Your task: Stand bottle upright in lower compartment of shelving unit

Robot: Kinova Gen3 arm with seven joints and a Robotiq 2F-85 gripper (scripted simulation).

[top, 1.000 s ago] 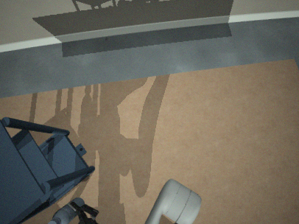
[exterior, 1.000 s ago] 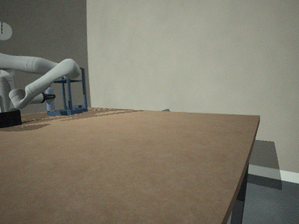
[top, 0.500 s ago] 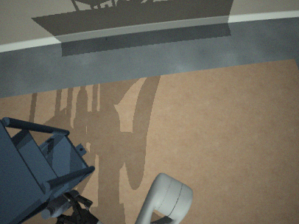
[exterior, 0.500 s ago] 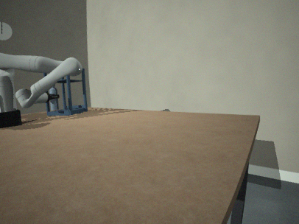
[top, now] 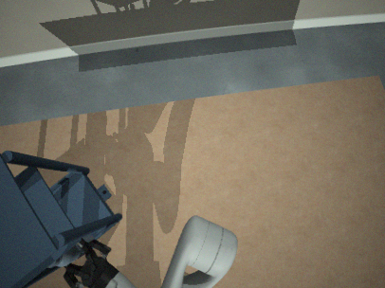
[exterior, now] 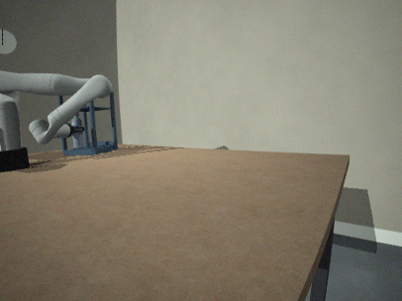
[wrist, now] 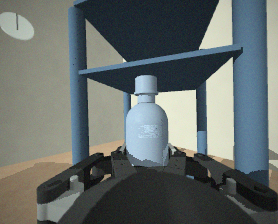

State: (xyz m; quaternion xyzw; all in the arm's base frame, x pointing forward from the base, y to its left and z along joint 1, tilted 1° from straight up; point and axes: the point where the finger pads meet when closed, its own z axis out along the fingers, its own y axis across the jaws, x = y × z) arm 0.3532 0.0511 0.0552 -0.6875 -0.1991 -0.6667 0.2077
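Right now my hand is 10 cm short of the shelving unit, 3 cm to the right of it and 4 cm below it. From my hand the other things lie so: pale blue bottle 3 cm above.
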